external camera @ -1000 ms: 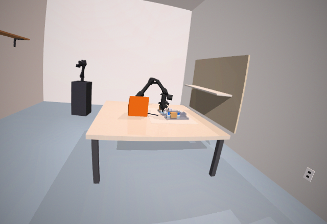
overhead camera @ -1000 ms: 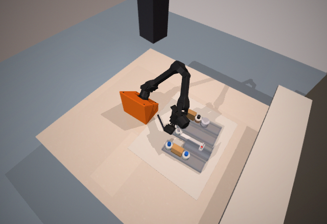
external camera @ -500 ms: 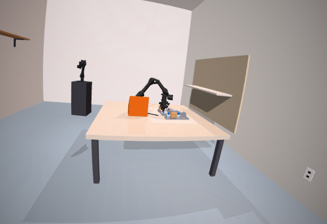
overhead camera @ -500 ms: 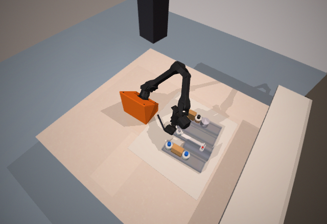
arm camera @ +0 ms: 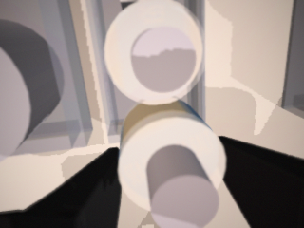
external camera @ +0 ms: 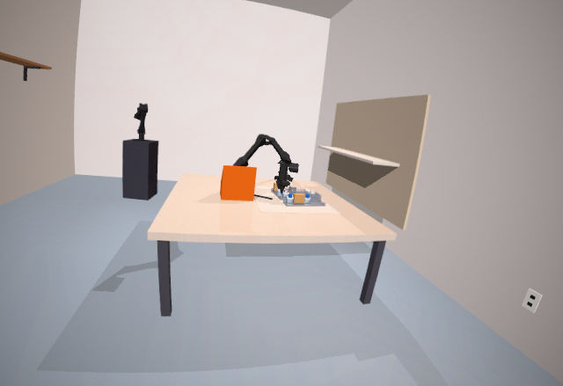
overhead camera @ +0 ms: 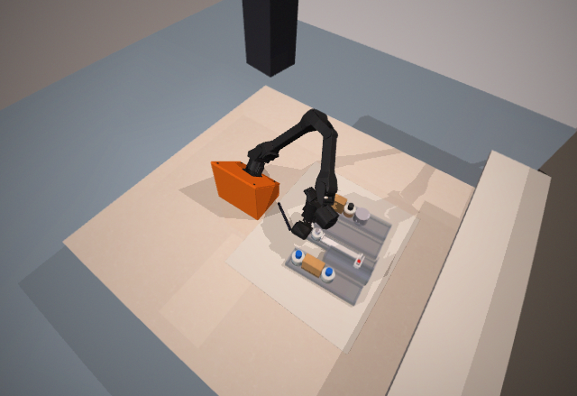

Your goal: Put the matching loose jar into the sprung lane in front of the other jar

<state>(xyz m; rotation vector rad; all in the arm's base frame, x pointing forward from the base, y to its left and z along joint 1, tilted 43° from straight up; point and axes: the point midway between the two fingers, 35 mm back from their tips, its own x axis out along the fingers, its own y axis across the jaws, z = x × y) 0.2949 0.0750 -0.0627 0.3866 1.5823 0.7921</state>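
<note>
Now: the black stick 12 cm behind my gripper tip, 1 cm to the right of it and 4 cm below it. From my gripper tip the other things lie so: red mark (23 cm ahead, 1 cm to the left, 2 cm above).
</note>
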